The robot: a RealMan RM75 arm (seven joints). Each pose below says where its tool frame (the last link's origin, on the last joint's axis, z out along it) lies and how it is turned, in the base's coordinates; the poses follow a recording.
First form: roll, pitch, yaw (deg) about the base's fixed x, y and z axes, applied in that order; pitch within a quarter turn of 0, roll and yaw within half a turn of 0; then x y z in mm.
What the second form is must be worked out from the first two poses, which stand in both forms.
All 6 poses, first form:
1: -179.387 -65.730 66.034 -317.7 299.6 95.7
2: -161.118 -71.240 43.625 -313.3 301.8 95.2
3: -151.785 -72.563 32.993 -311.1 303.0 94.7
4: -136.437 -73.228 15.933 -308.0 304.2 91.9
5: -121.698 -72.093 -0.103 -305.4 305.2 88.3
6: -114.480 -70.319 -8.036 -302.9 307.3 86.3
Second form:
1: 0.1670 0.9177 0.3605; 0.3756 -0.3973 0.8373; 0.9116 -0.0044 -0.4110; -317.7 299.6 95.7
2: 0.2328 0.8746 0.4253; 0.2219 -0.4735 0.8524; 0.9469 -0.1041 -0.3043; -313.3 301.8 95.2
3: 0.2513 0.8582 0.4477; 0.1632 -0.4935 0.8543; 0.9540 -0.1417 -0.2641; -311.1 303.0 94.7
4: 0.2775 0.8334 0.4780; 0.0792 -0.5156 0.8531; 0.9575 -0.1989 -0.2091; -308.0 304.2 91.9
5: 0.3075 0.8087 0.5015; -0.0006 -0.5269 0.8499; 0.9516 -0.2616 -0.1616; -305.4 305.2 88.3
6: 0.3335 0.7906 0.5136; -0.0471 -0.5301 0.8466; 0.9416 -0.3065 -0.1396; -302.9 307.3 86.3
